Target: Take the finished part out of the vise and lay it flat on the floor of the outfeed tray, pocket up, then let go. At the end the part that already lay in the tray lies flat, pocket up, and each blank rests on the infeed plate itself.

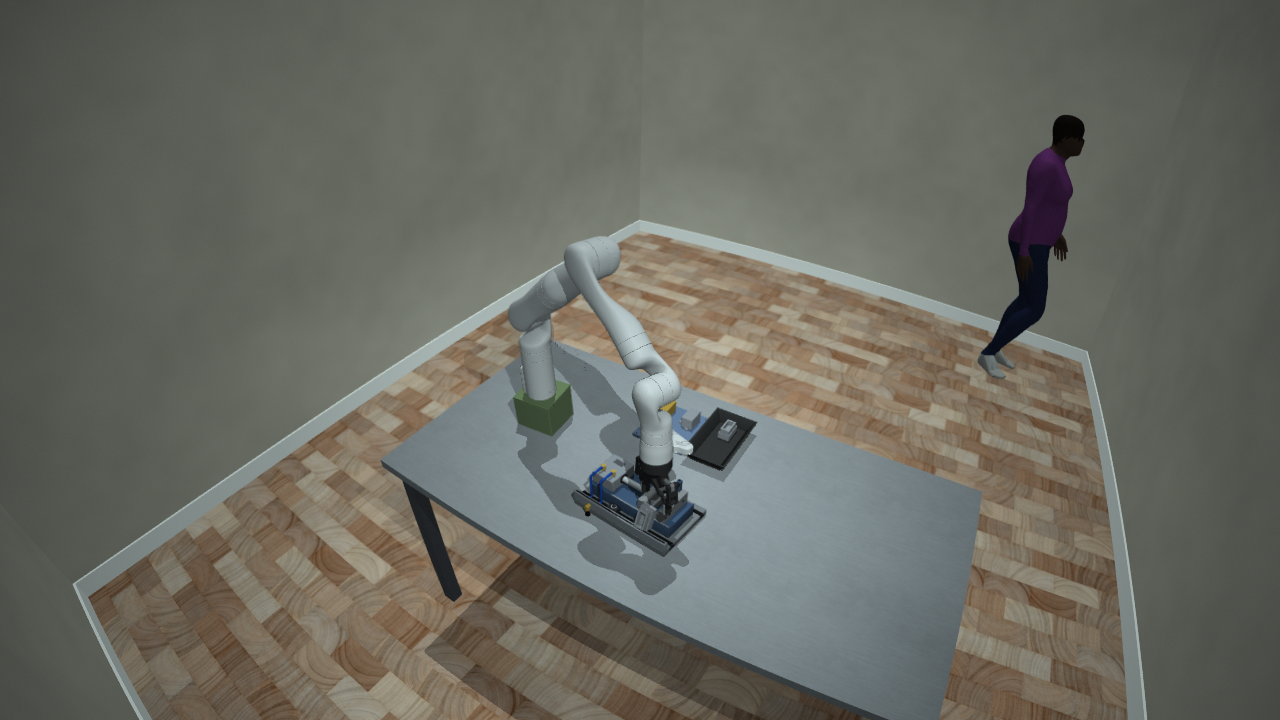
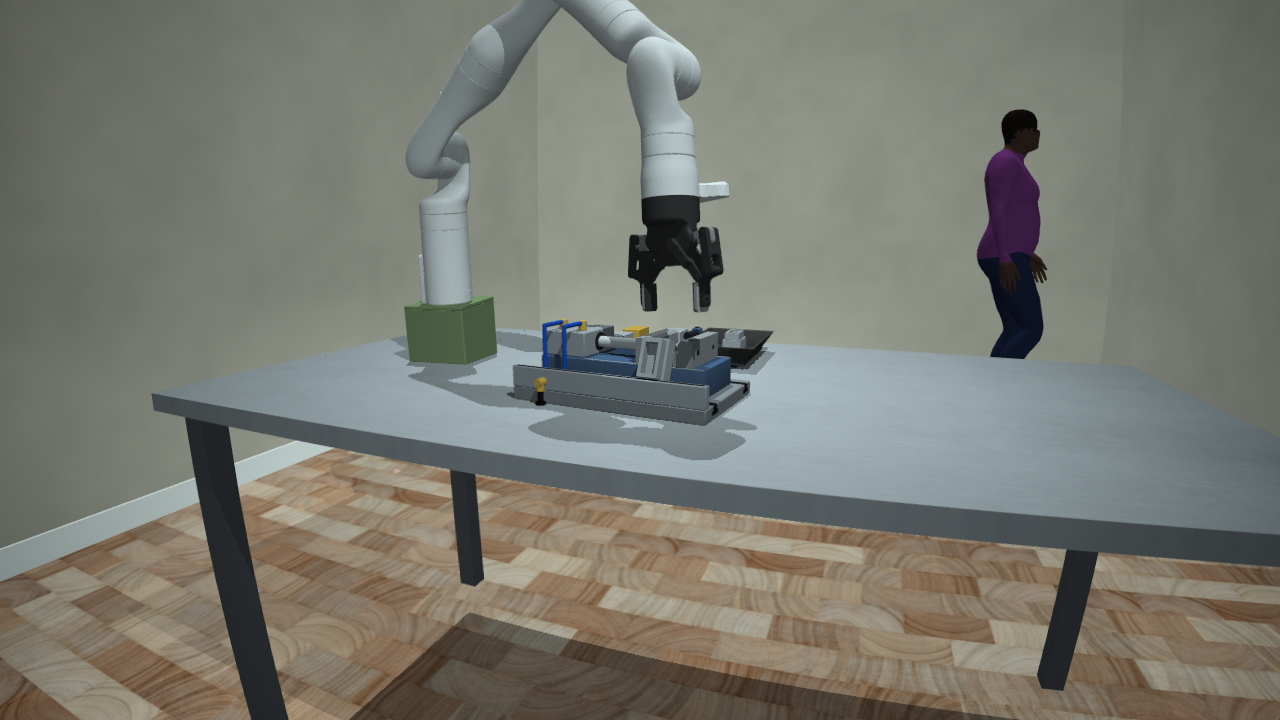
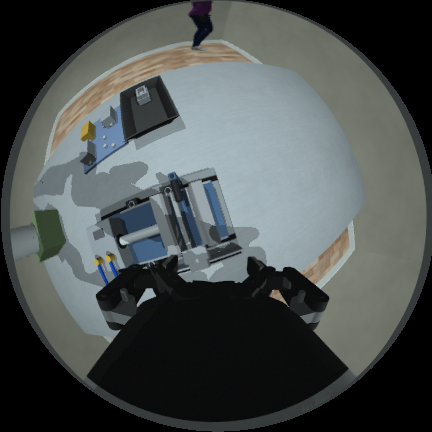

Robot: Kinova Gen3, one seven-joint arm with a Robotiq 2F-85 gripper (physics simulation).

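Where they show: gripper, fingertip midpoint: (image 1: 655, 502) (image 2: 674, 311) (image 3: 212, 263); arm's base at its link origin: (image 1: 541, 390) (image 2: 449, 300).
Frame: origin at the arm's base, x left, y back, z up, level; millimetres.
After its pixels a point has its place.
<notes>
My gripper (image 1: 659, 504) @(x -268, y -516, z 22 mm) (image 2: 674, 304) @(x -268, y -516, z 22 mm) (image 3: 212, 263) @(x -268, y -516, z 22 mm) is open and empty, pointing down above the vise (image 2: 707, 351) @(x -205, y -549, z -40 mm) (image 3: 162, 217) @(x -186, y -480, z -18 mm). A light grey piece with a rectangular recess (image 2: 656, 358) @(x -293, y -498, z -37 mm) (image 3: 198, 257) @(x -264, y -498, z -15 mm) stands tilted at the vise's front side; I cannot tell whether it is the finished part. No block shows clearly between the jaws. The outfeed tray (image 1: 711, 449) @(x 108, y -521, z -103 mm) (image 3: 152, 112) @(x 103, y -542, z -102 mm) holds a grey part (image 1: 727, 430) @(x 172, y -543, z -68 mm) (image 2: 734, 338) @(x 170, y -540, z -78 mm) (image 3: 143, 95) @(x 170, y -539, z -76 mm), apparently flat, pocket up. Grey blanks (image 3: 108, 117) @(x 168, y -421, z -77 mm) (image 3: 88, 156) @(x 85, y -328, z -83 mm) are at the blue infeed plate (image 3: 117, 137) @(x 92, y -424, z -106 mm); their seating is unclear.
A yellow block (image 1: 668, 408) @(x 190, y -339, z -70 mm) (image 2: 635, 331) @(x 176, y -333, z -74 mm) (image 3: 87, 130) @(x 184, y -340, z -72 mm) is by the infeed plate. Blue hoses (image 2: 545, 344) @(x -241, y -318, z -35 mm) (image 3: 102, 272) @(x -212, y -325, z -7 mm) rise at the vise's left end. A dark bar (image 3: 175, 187) @(x -156, y -519, z -18 mm) crosses near the jaws. The green base block (image 1: 543, 409) @(x -62, y -48, z -12 mm) (image 2: 450, 331) @(x -61, y -39, z -51 mm) is left; a person (image 1: 1042, 205) (image 2: 1011, 214) is beyond the table.
</notes>
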